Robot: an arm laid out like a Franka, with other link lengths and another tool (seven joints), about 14 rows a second.
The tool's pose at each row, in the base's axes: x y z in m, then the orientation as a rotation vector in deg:
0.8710 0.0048 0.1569 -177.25 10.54 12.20
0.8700 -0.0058 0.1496 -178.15 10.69 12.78
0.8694 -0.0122 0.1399 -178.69 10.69 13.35
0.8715 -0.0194 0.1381 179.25 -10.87 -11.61
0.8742 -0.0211 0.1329 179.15 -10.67 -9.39
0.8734 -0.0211 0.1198 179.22 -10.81 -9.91
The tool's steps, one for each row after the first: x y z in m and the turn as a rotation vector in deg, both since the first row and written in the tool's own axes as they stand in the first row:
0.0013 0.0108 0.0069 -0.96 -0.27 0.13
0.0027 0.0175 0.0163 -1.55 -0.58 0.16
0.0059 0.0245 0.0175 -2.02 0.59 0.27
0.0095 0.0260 0.0222 -2.19 2.00 0.14
0.0105 0.0264 0.0353 -2.09 1.67 0.22

